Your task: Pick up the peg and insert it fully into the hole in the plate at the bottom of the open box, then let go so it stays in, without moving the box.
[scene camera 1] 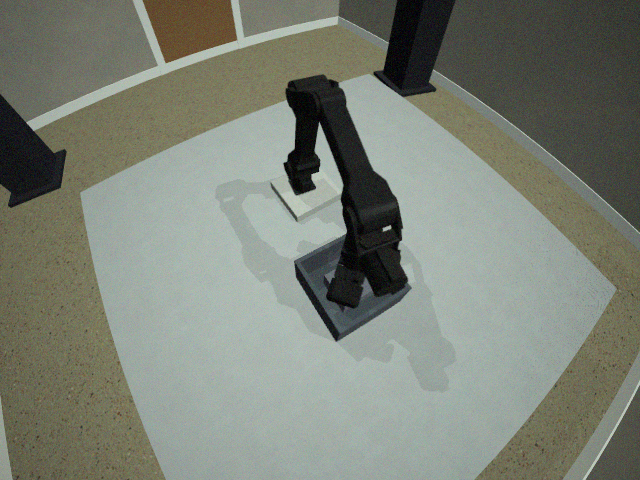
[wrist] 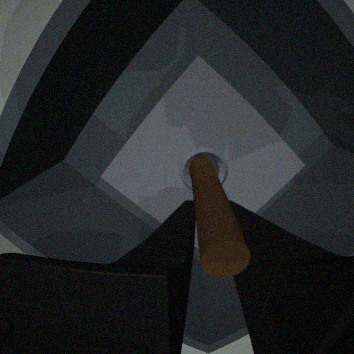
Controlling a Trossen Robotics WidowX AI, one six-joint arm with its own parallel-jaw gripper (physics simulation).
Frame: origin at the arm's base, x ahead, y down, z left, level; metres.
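Seen in the pictures: gripper, fingertip midpoint: (scene camera 1: 349, 275) (wrist: 206, 209); arm's base at its link origin: (scene camera 1: 302, 184).
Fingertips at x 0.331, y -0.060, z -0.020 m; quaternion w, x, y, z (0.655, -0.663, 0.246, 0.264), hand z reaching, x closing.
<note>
Pixels of each thing's top centre, then the offset from my fingertips to it. "pt": a spot on its surface instead. Level surfaces: height alone.
- brown round peg at its top centre: (wrist: 222, 261) dx +0.006, dy -0.042, dz +0.006 m
- hole at a spot on its surface: (wrist: 220, 165) pt dx +0.015, dy +0.030, dz +0.002 m
- grey-violet square plate at its top centre: (wrist: 203, 172) (scene camera 1: 350, 280) dx +0.006, dy +0.028, dz +0.006 m
- dark blue-grey box at its top centre: (wrist: 210, 203) (scene camera 1: 353, 274) dx +0.006, dy -0.009, dz +0.006 m
- light grey mat at its surface level: dy +0.089 m
The brown round peg (wrist: 223, 235) is held between the fingers of my gripper (scene camera 1: 366, 283) (wrist: 206, 209), which is shut on it. The peg's far end overlaps the hole (wrist: 220, 165) in the wrist view; whether it has entered the hole or is above it I cannot tell. The hole is round with a paler rim, in the middle of the grey-violet square plate (wrist: 145, 165) at the bottom of the open box. The dark blue-grey box (scene camera 1: 316, 299) (wrist: 45, 205) stands below the gripper. In the scene view the fingers reach into the box and hide the peg and hole.
The box walls (scene camera 1: 372, 319) surround the fingers closely. The arm's pale base plate (scene camera 1: 299, 210) lies behind the box on the light grey mat (scene camera 1: 217, 351). Dark pillars (scene camera 1: 413, 46) (scene camera 1: 23, 155) stand near the mat's far corners.
</note>
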